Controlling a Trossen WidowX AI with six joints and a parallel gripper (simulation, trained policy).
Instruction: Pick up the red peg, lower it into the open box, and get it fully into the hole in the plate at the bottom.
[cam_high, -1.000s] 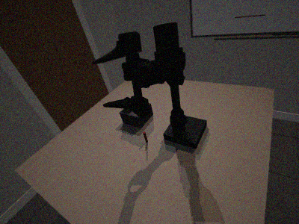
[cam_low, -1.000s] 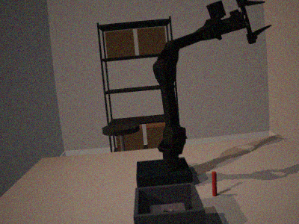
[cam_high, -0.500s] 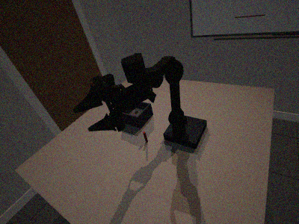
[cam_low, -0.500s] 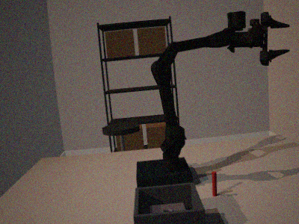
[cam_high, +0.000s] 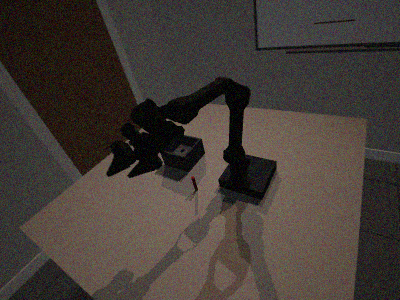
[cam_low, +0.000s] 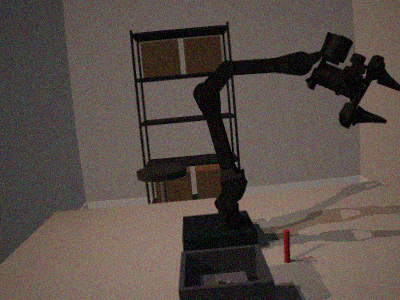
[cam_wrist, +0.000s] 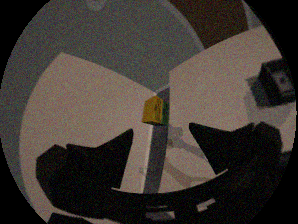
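Right now my gripper tip is 20 mm past the red peg, 280 mm to the left of it and 310 mm above it. From my gripper tip the other things lie so: dark box (150 mm ahead, 450 mm to the right, 320 mm below); grey plate (150 mm ahead, 450 mm to the right, 300 mm below).
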